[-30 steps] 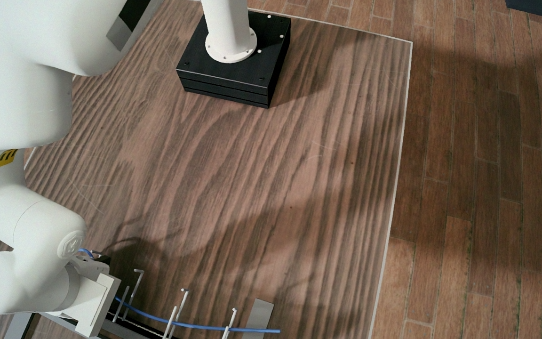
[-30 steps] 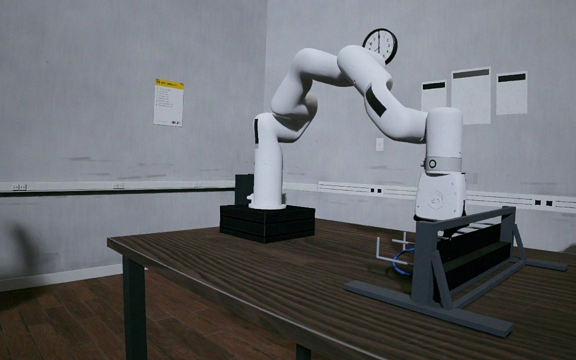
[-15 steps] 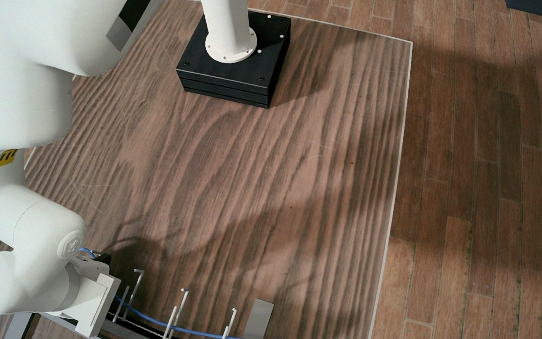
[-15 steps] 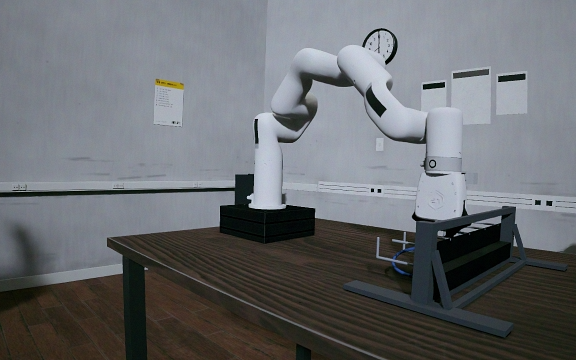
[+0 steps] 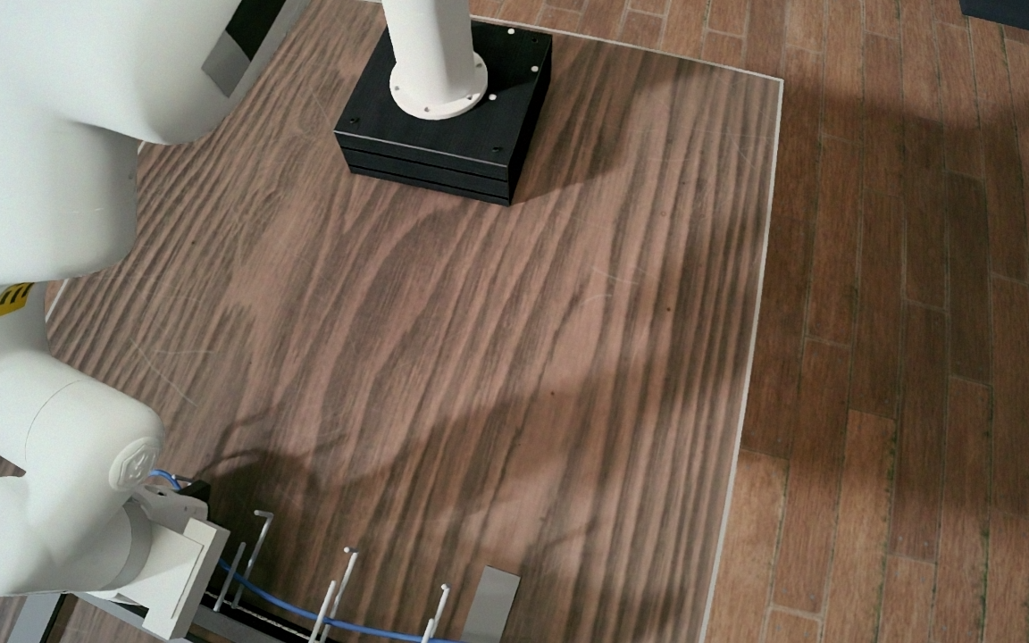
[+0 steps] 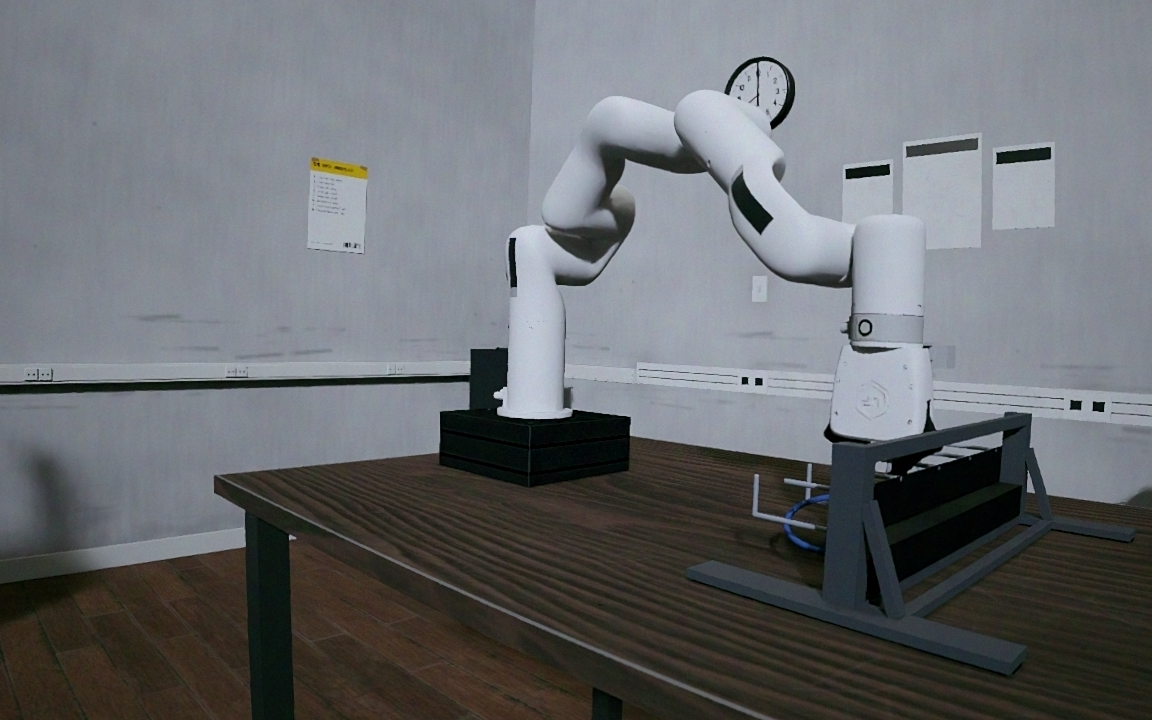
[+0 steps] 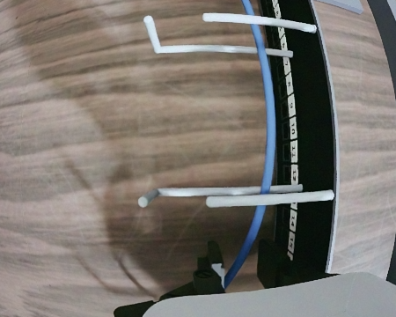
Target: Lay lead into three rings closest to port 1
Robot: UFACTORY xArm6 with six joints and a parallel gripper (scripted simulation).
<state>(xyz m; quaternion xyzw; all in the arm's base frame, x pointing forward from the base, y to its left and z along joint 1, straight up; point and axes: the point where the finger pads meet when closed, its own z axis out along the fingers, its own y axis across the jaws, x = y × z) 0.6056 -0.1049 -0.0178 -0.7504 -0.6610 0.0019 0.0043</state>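
Right now my hand is 7 cm short of the grey rack, 4 cm to the right of it and 1 cm above it. Round my hand: short blue piece: 13 cm to the right, 4 cm below, 1 cm behind.
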